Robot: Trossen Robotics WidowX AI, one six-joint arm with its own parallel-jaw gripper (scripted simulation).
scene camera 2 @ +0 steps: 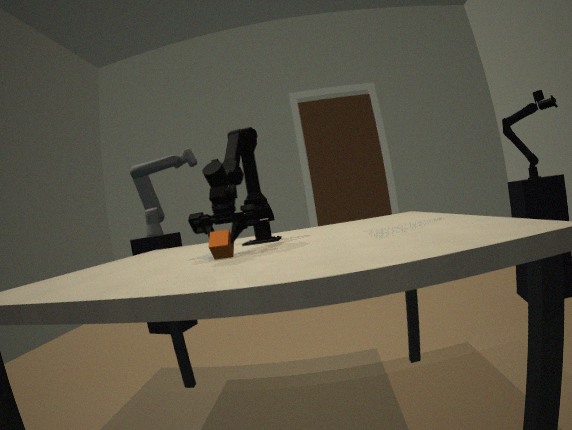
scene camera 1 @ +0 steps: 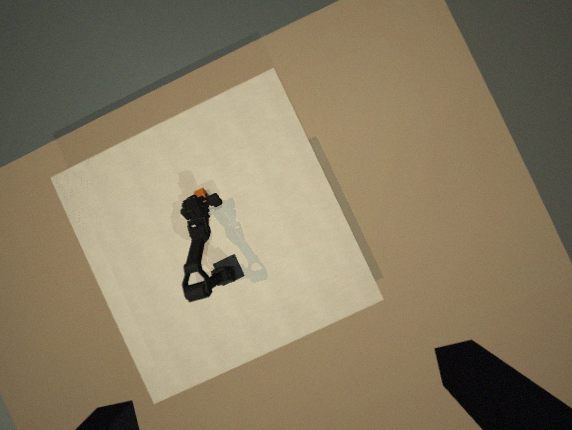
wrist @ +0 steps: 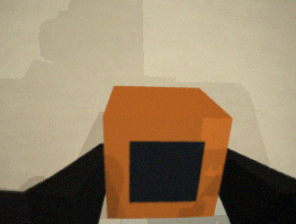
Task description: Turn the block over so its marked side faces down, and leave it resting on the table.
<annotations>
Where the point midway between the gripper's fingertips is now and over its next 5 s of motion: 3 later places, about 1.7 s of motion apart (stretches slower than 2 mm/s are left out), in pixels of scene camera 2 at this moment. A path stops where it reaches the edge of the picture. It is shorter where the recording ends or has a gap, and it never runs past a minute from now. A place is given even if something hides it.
The gripper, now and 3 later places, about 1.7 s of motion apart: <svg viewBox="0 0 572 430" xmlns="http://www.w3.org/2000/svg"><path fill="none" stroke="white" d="M221 243L223 243L220 216L224 243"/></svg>
</annotations>
